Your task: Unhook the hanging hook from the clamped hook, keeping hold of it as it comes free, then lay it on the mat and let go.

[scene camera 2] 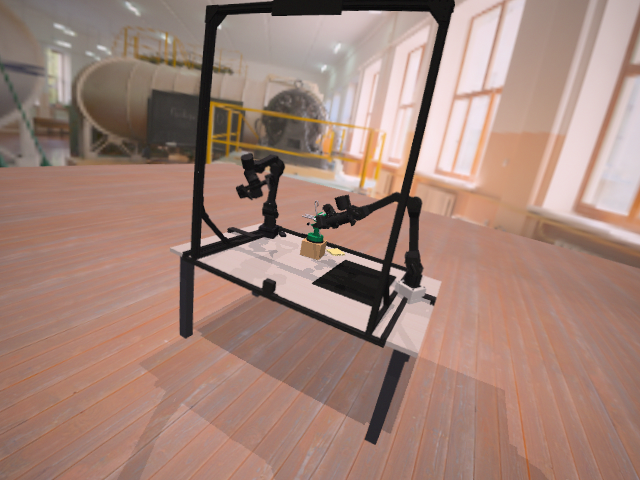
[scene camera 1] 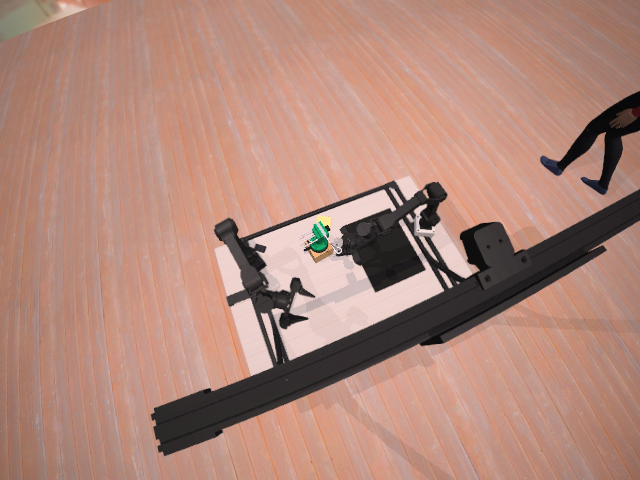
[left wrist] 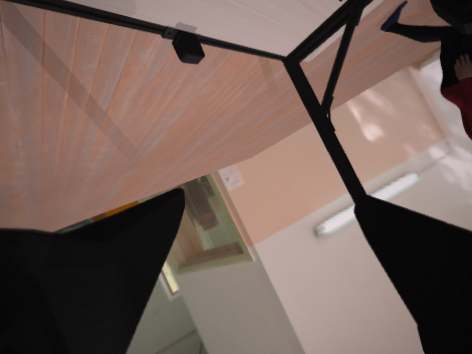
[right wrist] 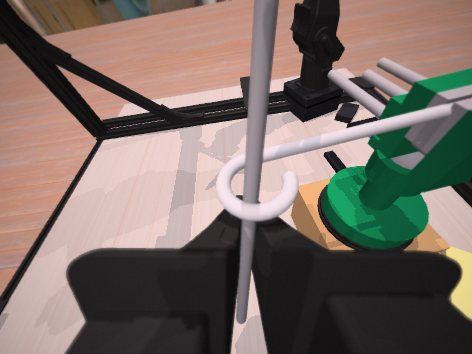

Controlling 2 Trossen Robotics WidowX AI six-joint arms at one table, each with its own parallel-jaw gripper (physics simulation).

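Pixels of known places: left gripper, between the fingertips: (scene camera 2: 261, 195) (scene camera 1: 311, 307) (left wrist: 268, 199); right gripper, between the fingertips: (scene camera 2: 312, 226) (scene camera 1: 336, 255); left arm's base, origin of its link: (scene camera 2: 269, 226) (scene camera 1: 251, 260) (right wrist: 312, 84); right arm's base, origin of its link: (scene camera 2: 411, 284) (scene camera 1: 425, 224).
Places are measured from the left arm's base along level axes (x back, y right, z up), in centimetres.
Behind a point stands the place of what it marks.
The white clamped hook (right wrist: 340, 136) {x -31.9, y 25.5, z 17.7 cm} reaches out from the green vise (scene camera 1: 319, 242) {x -30.4, y 18.5, z 9.5 cm} (scene camera 2: 315, 236) {x -31.7, y 19.7, z 5.8 cm} (right wrist: 377, 215) {x -32.9, y 17.7, z 5.5 cm}. The hanging hook (right wrist: 263, 60) {x -31.5, y 28.8, z 21.4 cm} (scene camera 2: 316, 205) {x -31.3, y 29.5, z 24.6 cm} is a grey rod standing nearly upright, its curled top above the right gripper in scene camera 2. In the right wrist view its rod appears to pass through the clamped hook's curl; its top is out of that view. My right gripper (right wrist: 243, 202) {x -30.8, y 29.9, z 14.0 cm} (scene camera 1: 342, 248) {x -30.8, y 29.9, z 14.0 cm} (scene camera 2: 317, 222) {x -30.8, y 29.9, z 14.0 cm} is shut on the hanging hook's rod below the curl. My left gripper (left wrist: 268, 199) {x -6.8, y 42.8, z 26.8 cm} (scene camera 1: 310, 307) {x -6.8, y 42.8, z 26.8 cm} is open and empty. The black mat (scene camera 1: 398, 271) {x -54.2, y 52.5, z -5.5 cm} (scene camera 2: 346, 284) {x -52.9, y 46.3, z -5.5 cm} lies below the right arm.
The vise stands on a wooden block (scene camera 1: 322, 256) {x -29.2, y 21.7, z -1.2 cm} (scene camera 2: 313, 250) {x -32.3, y 22.3, z -1.3 cm} (right wrist: 307, 202) {x -27.7, y 21.2, z 2.5 cm}. A yellow sheet (scene camera 1: 324, 221) {x -44.3, y 5.8, z -4.9 cm} (scene camera 2: 336, 252) {x -44.0, y 7.7, z -4.9 cm} (right wrist: 462, 280) {x -41.3, y 7.9, z -4.9 cm} lies beside the block. Several bars stick out from the vise. A black frame (scene camera 2: 200, 129) {x 17.8, y 56.5, z 52.0 cm} surrounds the table. A person (scene camera 1: 612, 149) stands off to the side.
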